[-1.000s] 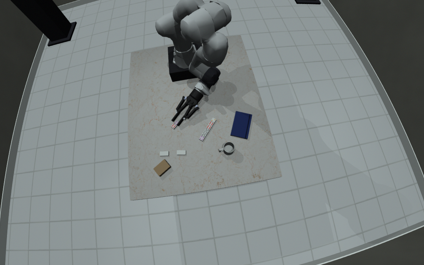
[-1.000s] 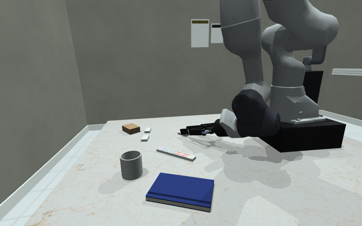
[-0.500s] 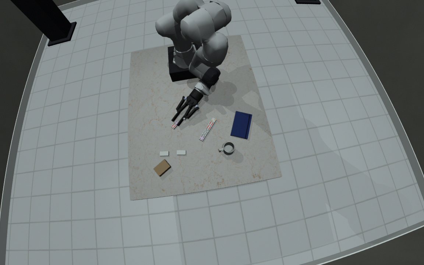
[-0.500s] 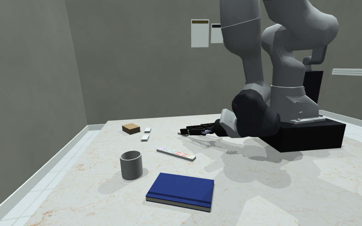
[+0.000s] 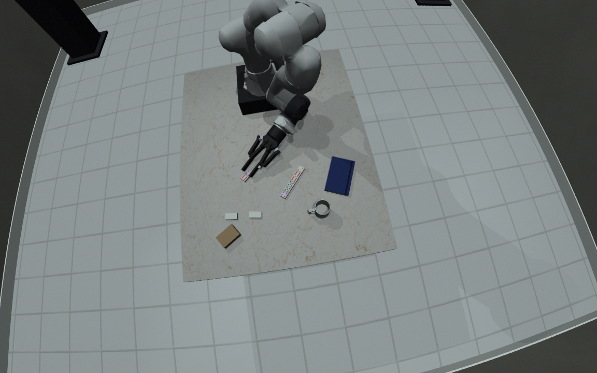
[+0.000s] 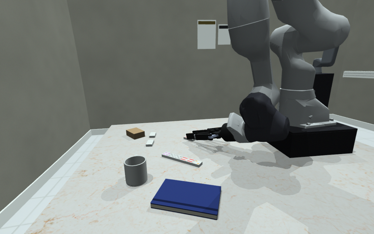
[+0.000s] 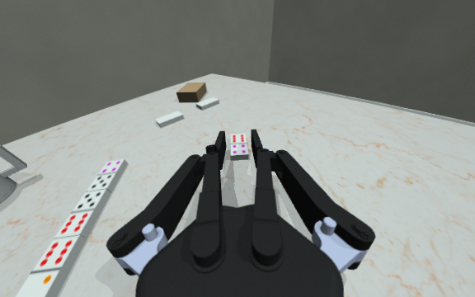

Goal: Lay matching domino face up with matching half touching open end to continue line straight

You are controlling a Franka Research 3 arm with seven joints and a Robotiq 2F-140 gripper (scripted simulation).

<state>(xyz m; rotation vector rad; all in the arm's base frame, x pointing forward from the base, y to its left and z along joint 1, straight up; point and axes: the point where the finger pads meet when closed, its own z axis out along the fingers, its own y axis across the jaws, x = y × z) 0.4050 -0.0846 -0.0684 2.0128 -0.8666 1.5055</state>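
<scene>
The white domino lies 20 mm ahead of my hand, 20 mm to the right of it and 30 mm below it. From my hand the other things lie so: grey mug 230 mm ahead, 290 mm to the left; blue book 80 mm ahead, 390 mm to the left, 20 mm below; brown block 290 mm ahead, 120 mm to the right, 20 mm below.
</scene>
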